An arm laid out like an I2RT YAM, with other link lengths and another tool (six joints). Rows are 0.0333 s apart.
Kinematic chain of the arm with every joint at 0, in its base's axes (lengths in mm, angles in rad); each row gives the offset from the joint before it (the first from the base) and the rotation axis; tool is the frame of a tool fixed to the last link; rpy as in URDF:
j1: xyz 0 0 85.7 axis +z
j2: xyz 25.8 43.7 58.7 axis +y
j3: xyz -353.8 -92.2 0 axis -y
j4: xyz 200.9 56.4 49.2 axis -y
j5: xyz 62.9 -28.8 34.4 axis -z
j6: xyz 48.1 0 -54.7 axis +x
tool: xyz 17 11 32 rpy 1.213 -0.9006 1.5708
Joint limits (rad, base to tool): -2.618..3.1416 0..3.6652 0..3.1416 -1.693..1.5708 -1.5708..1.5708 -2.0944..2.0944
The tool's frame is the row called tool.
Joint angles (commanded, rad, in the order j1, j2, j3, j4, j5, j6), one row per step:
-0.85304, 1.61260, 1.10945, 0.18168, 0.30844, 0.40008
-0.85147, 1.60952, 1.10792, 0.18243, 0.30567, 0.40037
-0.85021, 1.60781, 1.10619, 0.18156, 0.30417, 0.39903
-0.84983, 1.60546, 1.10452, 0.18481, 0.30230, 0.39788
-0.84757, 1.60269, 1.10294, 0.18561, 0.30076, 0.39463
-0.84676, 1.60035, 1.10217, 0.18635, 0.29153, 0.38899
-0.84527, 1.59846, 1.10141, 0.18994, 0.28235, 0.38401
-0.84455, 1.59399, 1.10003, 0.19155, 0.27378, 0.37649
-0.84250, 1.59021, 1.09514, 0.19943, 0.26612, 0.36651
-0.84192, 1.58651, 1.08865, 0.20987, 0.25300, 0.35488
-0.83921, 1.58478, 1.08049, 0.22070, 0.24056, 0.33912
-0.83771, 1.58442, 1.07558, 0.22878, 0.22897, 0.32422
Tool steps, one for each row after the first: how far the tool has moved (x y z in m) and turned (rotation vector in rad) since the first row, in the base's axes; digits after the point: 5 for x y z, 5 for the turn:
0.00001, 0.00110, 0.00062, -0.00105, -0.00243, 0.00411
0.00010, 0.00189, 0.00051, -0.00056, -0.00102, 0.00720
-0.00009, 0.00255, 0.00115, -0.00356, -0.00303, 0.00970
0.00020, 0.00375, 0.00165, -0.00596, -0.00185, 0.01439
0.00071, 0.00474, 0.00220, -0.00795, -0.00059, 0.02565
0.00152, 0.00574, 0.00297, -0.01160, -0.00147, 0.03733
0.00160, 0.00720, 0.00415, -0.01641, 0.00004, 0.04841
0.00213, 0.00892, 0.00474, -0.02403, 0.00257, 0.06063
0.00256, 0.01055, 0.00507, -0.03212, 0.00473, 0.07703
0.00396, 0.01238, 0.00425, -0.03971, 0.01267, 0.09609
0.00529, 0.01353, 0.00371, -0.04663, 0.02059, 0.11287

